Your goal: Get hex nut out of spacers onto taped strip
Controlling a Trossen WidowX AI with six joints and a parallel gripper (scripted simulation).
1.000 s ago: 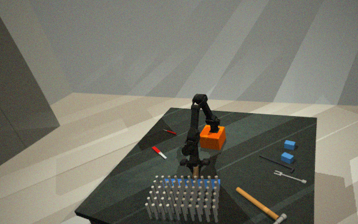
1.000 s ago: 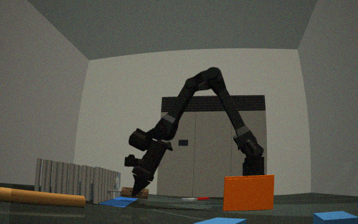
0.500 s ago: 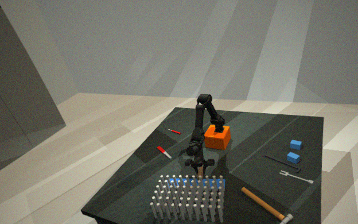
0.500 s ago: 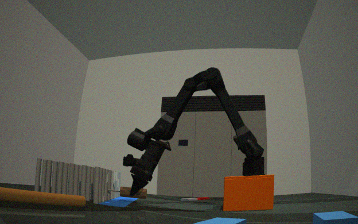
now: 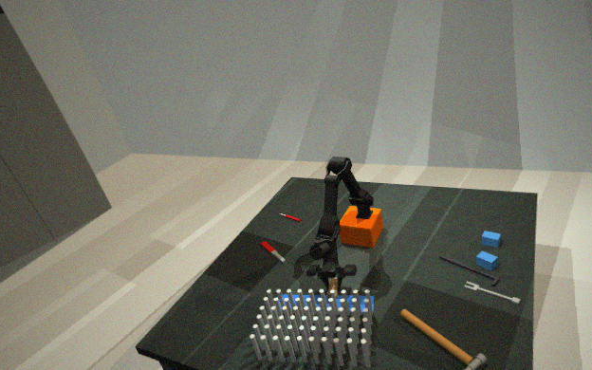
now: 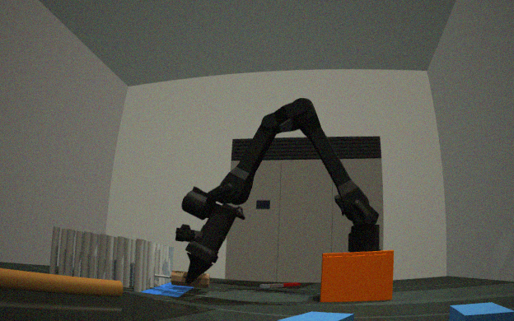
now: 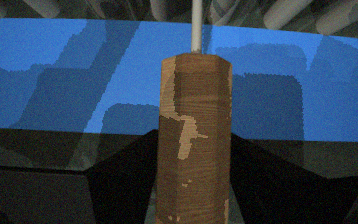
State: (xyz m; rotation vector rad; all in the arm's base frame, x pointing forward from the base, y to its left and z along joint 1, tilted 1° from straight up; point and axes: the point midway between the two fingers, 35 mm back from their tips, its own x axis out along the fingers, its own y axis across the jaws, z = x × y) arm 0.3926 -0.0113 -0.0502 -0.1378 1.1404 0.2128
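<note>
My gripper tip is now 50 mm short of the blue taped strip, 30 mm to the left of it and 20 mm above it. Also, from my gripper tip: fork tool 160 mm behind, 530 mm to the left, 20 mm below.
</note>
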